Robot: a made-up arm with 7 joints.
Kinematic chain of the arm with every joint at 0, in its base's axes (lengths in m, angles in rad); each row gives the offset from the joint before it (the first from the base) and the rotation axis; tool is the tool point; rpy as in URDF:
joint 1: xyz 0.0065 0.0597 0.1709 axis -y
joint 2: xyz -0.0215 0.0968 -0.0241 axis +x
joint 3: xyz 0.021 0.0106 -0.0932 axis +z
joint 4: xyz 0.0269 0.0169 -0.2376 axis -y
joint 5: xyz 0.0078 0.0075 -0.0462 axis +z
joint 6: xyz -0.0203 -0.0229 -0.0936 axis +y
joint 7: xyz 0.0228 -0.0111 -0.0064 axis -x
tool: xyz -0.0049 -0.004 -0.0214 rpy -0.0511 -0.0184 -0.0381
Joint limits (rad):
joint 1: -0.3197..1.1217
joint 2: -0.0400..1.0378
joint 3: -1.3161..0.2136
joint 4: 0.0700..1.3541
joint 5: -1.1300..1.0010
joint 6: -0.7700..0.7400
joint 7: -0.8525..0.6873
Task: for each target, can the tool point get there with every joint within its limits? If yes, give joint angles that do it. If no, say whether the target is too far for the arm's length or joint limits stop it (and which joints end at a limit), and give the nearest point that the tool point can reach.
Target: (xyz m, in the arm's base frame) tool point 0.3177 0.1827 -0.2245
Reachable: yes | joints 0.4082 0.0450 -0.0032 0.4044 0.8325 -0.1596 0.3441
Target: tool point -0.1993 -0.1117 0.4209
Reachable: no: joint limits stop it (at a limit: joint 1, joint 2, joint 3, joint 4, joint 6, joint 7) | nearest point -0.0593 -0.0170 -0.1547 | short by 0.600 m
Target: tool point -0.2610 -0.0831 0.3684
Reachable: no: joint limits stop it (at a limit: joint 1, joint 2, joint 3, joint 4, joint 6, joint 7) | nearest point -0.0648 -0.0176 -0.1564 | short by 0.564 m
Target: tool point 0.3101 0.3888 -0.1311
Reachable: yes | joints 0.6145 0.7018 -0.8284 0.5977 -0.4321 -0.6111 -0.4293
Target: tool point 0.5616 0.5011 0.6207
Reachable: no: too far | nearest point 0.3210 0.4377 0.2405 | short by 0.454 m
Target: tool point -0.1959 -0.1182 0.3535
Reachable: no: joint limits stop it (at a limit: joint 1, joint 2, joint 3, joint 4, joint 6, joint 7) | nearest point -0.0605 -0.0171 -0.1550 | short by 0.536 m
